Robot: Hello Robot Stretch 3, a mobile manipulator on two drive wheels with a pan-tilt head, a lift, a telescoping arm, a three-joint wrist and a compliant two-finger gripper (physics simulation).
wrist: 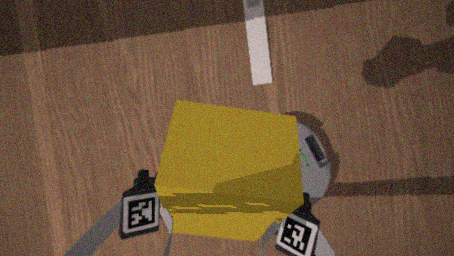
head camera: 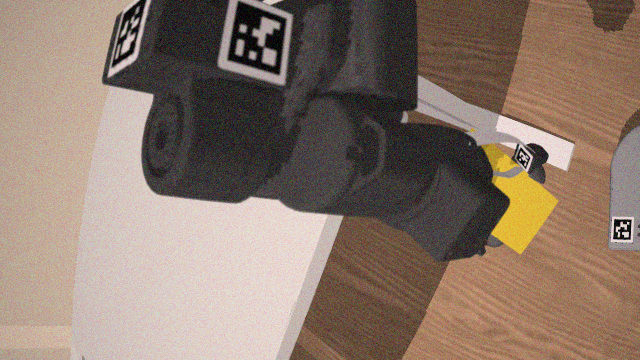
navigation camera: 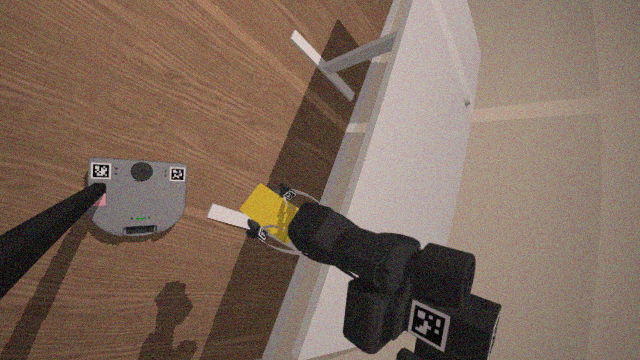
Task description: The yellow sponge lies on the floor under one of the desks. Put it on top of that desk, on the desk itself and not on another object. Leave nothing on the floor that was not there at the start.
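Frame: origin at the robot's base, x up, y right, z ahead, level; metres.
Seen in the pictures: gripper, fingertip midpoint: (head camera: 514, 201) (navigation camera: 264, 207); robot's base at its link origin: (navigation camera: 141, 170).
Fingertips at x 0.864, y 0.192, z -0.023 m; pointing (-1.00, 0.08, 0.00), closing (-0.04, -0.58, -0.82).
Observation:
Pixels of each thing's top centre, then the offset from my fingertips to it. "spot": a spot on its surface instead. Level surfaces: height alone.
- yellow sponge at its top centre: (head camera: 474, 187) (navigation camera: 290, 220) dx +0.083, dy +0.007, dz -0.006 m
- white desk at its surface level: dx +0.086 m
- desk's white foot at a spot on its surface: (head camera: 557, 147) spot: dx -0.839, dy +0.162, dz -0.202 m
- small object at its top centre: (navigation camera: 470, 99) dx +0.110, dy +0.978, dz +0.488 m
The yellow sponge (head camera: 532, 210) (navigation camera: 262, 201) (wrist: 230, 145) is held up off the floor, between the two fingers of my gripper (head camera: 515, 202) (navigation camera: 269, 210) (wrist: 222, 186), which is shut on it. One fingertip is at each side of the sponge. The white desk (head camera: 200, 280) (navigation camera: 410, 150) lies under my wrist. In the head and navigation views the sponge shows beyond the desk's long front edge, over the floor on my base's side. Part of the desk top is hidden by my wrist.
The desk's white foot (head camera: 557, 147) (navigation camera: 227, 215) (wrist: 259, 50) sticks out on the floor near my base (head camera: 625, 190) (navigation camera: 140, 195) (wrist: 311, 180). Another foot (navigation camera: 305, 47) shows farther along. A wall (head camera: 40, 175) (navigation camera: 540, 200) stands behind the desk. A small object (navigation camera: 467, 102) is at the desk's rear edge.

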